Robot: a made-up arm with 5 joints.
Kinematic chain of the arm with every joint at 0, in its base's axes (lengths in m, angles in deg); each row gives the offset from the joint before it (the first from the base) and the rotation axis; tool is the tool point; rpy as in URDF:
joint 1: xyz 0.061 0 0.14 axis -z
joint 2: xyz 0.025 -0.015 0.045 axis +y
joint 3: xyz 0.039 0 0.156 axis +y
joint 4: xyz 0.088 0 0.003 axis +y
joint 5: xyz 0.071 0.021 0 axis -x
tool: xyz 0 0 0 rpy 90 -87.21 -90
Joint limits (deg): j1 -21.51..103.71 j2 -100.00..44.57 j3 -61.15..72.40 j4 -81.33..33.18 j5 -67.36..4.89
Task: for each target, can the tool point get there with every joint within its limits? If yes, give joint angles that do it. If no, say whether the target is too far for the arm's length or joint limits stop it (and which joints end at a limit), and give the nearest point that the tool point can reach.
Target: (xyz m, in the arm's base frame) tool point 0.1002 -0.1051 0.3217
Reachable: yes | joints 72.63 -40.57 46.81 -5.76 -23.34
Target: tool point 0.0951 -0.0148 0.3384
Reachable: yes | joints 32.65 -70.05 43.45 9.07 -50.89
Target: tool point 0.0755 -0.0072 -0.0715
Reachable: no: joint limits stop it (at a limit: joint 2) | nearest point 0.1503 -0.0443 0.1226 | short by 0.211 m
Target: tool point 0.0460 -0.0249 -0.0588
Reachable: no: joint limits stop it (at a limit: joint 1, joint 2) | nearest point 0.0427 -0.1004 0.1216 | short by 0.196 m
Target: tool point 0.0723 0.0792 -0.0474
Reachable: no: joint limits stop it (at a limit: joint 1, joint 2) | nearest point 0.1562 0.0440 0.1205 | short by 0.191 m
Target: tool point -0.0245 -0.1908 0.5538
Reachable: no: too far | nearest point 0.0277 -0.1618 0.4710 | short by 0.102 m
